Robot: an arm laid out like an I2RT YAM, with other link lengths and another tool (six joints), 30 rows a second.
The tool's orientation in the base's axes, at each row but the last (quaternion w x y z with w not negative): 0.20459 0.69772 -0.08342 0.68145; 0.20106 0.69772 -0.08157 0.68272; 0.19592 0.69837 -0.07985 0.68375; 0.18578 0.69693 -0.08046 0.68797; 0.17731 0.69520 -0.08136 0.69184; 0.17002 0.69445 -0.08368 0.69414; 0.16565 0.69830 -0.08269 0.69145
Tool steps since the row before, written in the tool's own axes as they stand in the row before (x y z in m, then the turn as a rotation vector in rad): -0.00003 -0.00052 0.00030 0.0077 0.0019 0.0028; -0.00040 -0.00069 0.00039 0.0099 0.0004 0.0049; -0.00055 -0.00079 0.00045 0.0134 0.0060 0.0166; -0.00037 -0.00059 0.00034 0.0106 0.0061 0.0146; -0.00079 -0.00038 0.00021 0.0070 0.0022 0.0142; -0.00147 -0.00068 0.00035 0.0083 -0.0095 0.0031; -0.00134 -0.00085 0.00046 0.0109 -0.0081 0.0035
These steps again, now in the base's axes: 0.00048 0.00034 -0.00012 0.0023 -0.0016 0.0079; 0.00060 0.00041 -0.00051 0.0049 -0.0007 0.0099; 0.00069 0.00046 -0.00067 0.0138 -0.0097 0.0144; 0.00052 0.00036 -0.00045 0.0117 -0.0095 0.0116; 0.00031 0.00017 -0.00083 0.0127 -0.0062 0.0075; 0.00053 0.00033 -0.00153 0.0064 0.0087 0.0072; 0.00068 0.00048 -0.00143 0.0064 0.0076 0.0099
